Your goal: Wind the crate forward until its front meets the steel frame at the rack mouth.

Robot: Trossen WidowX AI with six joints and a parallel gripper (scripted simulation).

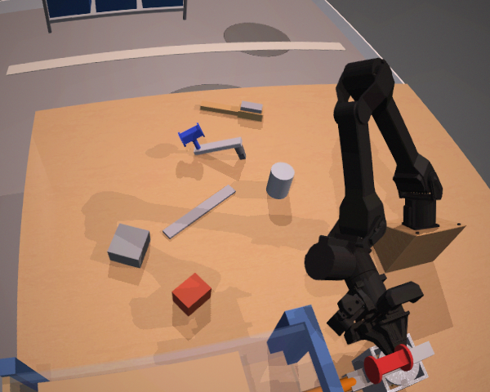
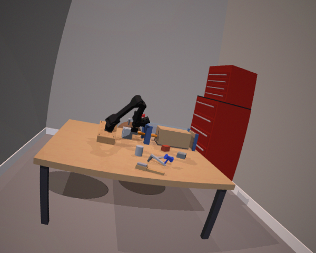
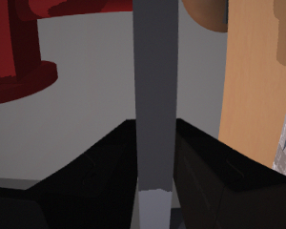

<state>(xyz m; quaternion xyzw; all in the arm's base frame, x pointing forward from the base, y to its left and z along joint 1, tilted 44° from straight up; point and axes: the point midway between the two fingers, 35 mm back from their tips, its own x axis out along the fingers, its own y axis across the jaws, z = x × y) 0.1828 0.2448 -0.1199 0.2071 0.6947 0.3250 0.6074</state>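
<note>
The red knob is 5 cm ahead of my gripper tip and 4 cm above it. Round my gripper tip: red-gripped winch handle 1 cm ahead, 1 cm above; then blue steel frame 11 cm ahead, 7 cm below, 1 cm to the left; then grey winch 14 cm below, 6 cm behind, 3 cm to the right.
</note>
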